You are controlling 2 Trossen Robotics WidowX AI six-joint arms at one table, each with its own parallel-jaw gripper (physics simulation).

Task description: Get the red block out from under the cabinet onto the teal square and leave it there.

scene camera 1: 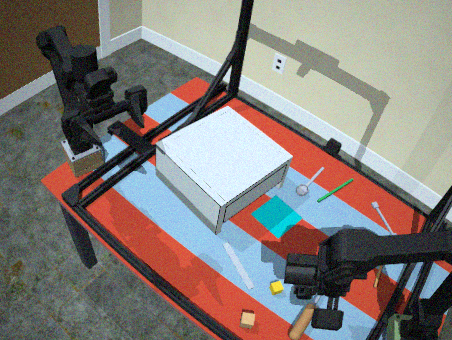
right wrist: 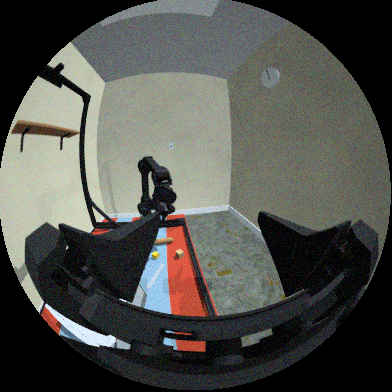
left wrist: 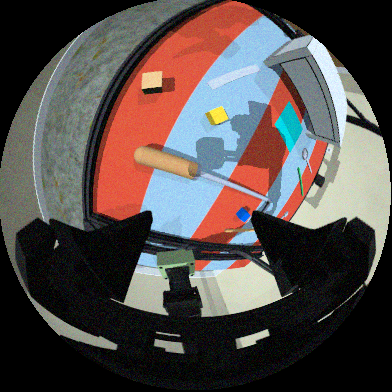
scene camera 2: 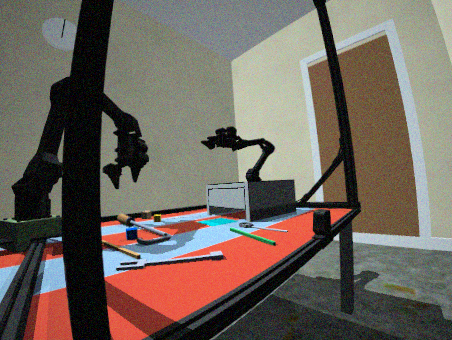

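Seen in the pictures: left gripper, between the fingertips: (scene camera 1: 327, 294) (left wrist: 202, 216) (scene camera 2: 125, 185); right gripper, between the fingertips: (scene camera 1: 122, 135) (right wrist: 210, 217) (scene camera 2: 203, 139); left arm's base, origin of its link: (scene camera 1: 411, 332) (left wrist: 177, 271) (scene camera 2: 32, 218); right arm's base, origin of its link: (scene camera 1: 80, 145).
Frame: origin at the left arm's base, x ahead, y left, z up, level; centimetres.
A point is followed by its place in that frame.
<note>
The red block does not show in any view. The white cabinet (scene camera 1: 225, 155) @[y -38.6, x 57.9, z 7.0 cm] (scene camera 2: 272, 200) @[y -51.2, x 49.2, z -0.4 cm] (left wrist: 327, 95) @[y -31.0, x 48.8, z 6.1 cm] stands on the striped table; its front opening faces the teal square and its inside is mostly hidden. The teal square (scene camera 1: 275, 215) @[y -32.9, x 40.2, z -6.4 cm] (scene camera 2: 218, 222) @[y -33.8, x 38.2, z -6.4 cm] (left wrist: 289, 125) @[y -32.2, x 39.8, z -6.4 cm] lies flat just before that opening, bare, partly in shadow. My left gripper (scene camera 1: 316, 306) (scene camera 2: 126, 184) @[y -3.3, x 27.0, z 7.7 cm] (left wrist: 202, 216) @[y -3.3, x 27.0, z 7.7 cm] is open and empty, pointing down above the table, well away from the cabinet. My right gripper (scene camera 1: 122, 136) @[y -12.3, x 75.2, z 33.4 cm] (scene camera 2: 206, 145) @[y -12.3, x 75.2, z 33.4 cm] (right wrist: 210, 217) @[y -12.3, x 75.2, z 33.4 cm] is open and empty, raised behind the cabinet in scene camera 2.
A wooden-handled tool (scene camera 1: 301, 322) @[y 0.2, x 29.5, z -3.1 cm] (left wrist: 167, 162) @[y -0.8, x 28.9, z -3.1 cm] lies below my left gripper. Near it are a yellow block (scene camera 1: 276, 287) @[y -8.6, x 37.0, z -4.0 cm], a tan block (scene camera 1: 247, 319) @[y 2.0, x 42.7, z -3.5 cm] and a blue block (left wrist: 243, 214) @[y -18.5, x 15.0, z -4.1 cm]. A white strip (scene camera 1: 238, 265) @[y -13.9, x 47.6, z -6.3 cm], a ladle-like tool (scene camera 1: 302, 190) @[y -44.5, x 33.0, z -6.3 cm] and a green stick (scene camera 1: 335, 190) @[y -47.4, x 22.2, z -5.9 cm] lie around the square.
</note>
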